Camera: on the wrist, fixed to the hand. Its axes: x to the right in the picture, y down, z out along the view.
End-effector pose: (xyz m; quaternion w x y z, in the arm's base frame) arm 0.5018 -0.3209 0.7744 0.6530 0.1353 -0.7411 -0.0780
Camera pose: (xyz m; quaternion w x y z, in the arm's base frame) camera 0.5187 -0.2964 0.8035 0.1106 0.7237 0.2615 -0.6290
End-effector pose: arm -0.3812 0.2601 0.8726 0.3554 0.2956 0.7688 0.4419
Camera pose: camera -0.4053 0.2769 0.9021 0.2756 -0.8504 0.3743 -0.2464
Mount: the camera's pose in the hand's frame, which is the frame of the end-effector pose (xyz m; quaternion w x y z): 0.0183 0.0302 -0.0221 0.0254 -0.0289 0.2241 -0.9738
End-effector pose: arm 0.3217 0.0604 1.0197 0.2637 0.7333 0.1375 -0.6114
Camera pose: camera 0.3597 0.0456 1.0111 0.5983 -0.0141 -0.7944 0.1040
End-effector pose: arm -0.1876 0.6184 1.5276 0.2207 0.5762 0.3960 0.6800
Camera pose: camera -0.2084 0.6082 1.5622 0.5957 -0.5298 0.6010 -0.0571
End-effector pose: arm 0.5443 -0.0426 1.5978 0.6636 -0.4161 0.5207 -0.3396
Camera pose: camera 0.5275 -0.0504 1.5605 0.4426 0.4607 0.2335 0.7331
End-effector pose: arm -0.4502 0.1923 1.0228 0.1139 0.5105 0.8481 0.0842
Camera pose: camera -0.4391 0.2219 1.0499 0.0904 0.8351 -0.5418 -0.0301
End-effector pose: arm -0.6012 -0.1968 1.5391 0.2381 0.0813 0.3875 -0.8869
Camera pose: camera -0.6034 -0.2050 1.4983 0.9421 0.1834 -0.1680 0.2250
